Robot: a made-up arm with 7 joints. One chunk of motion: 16 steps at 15 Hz.
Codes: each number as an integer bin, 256 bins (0 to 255) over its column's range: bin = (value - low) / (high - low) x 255, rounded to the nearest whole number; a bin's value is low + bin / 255 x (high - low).
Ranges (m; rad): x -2..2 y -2..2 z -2..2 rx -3.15..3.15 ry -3.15..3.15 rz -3.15..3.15
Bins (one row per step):
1: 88 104 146 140 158 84
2: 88 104 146 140 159 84
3: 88 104 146 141 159 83
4: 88 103 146 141 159 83
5: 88 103 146 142 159 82
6: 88 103 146 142 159 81
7: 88 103 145 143 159 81
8: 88 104 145 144 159 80
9: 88 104 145 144 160 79
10: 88 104 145 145 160 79
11: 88 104 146 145 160 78
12: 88 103 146 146 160 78
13: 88 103 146 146 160 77
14: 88 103 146 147 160 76
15: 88 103 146 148 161 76
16: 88 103 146 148 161 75
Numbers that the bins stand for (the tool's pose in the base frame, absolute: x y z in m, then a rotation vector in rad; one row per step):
1: -0.6196 -0.3686 0.2902 0.3088 0.7535 -1.0747
2: -0.6196 -0.3686 0.2902 0.3088 0.7782 -1.0747
3: -0.6196 -0.3686 0.2902 0.3335 0.7782 -1.0994
4: -0.6196 -0.3843 0.2902 0.3335 0.7782 -1.0994
5: -0.6196 -0.3843 0.2902 0.3582 0.7782 -1.1241
6: -0.6196 -0.3843 0.2902 0.3582 0.7782 -1.1488
7: -0.6196 -0.3843 0.2745 0.3829 0.7782 -1.1488
8: -0.6196 -0.3686 0.2745 0.4076 0.7782 -1.1735
9: -0.6196 -0.3686 0.2745 0.4076 0.8029 -1.1982
10: -0.6196 -0.3686 0.2745 0.4324 0.8029 -1.1982
11: -0.6196 -0.3686 0.2902 0.4324 0.8029 -1.2229
12: -0.6196 -0.3843 0.2902 0.4571 0.8029 -1.2229
13: -0.6196 -0.3843 0.2902 0.4571 0.8029 -1.2476
14: -0.6196 -0.3843 0.2902 0.4818 0.8029 -1.2724
15: -0.6196 -0.3843 0.2902 0.5065 0.8276 -1.2724
16: -0.6196 -0.3843 0.2902 0.5065 0.8276 -1.2971

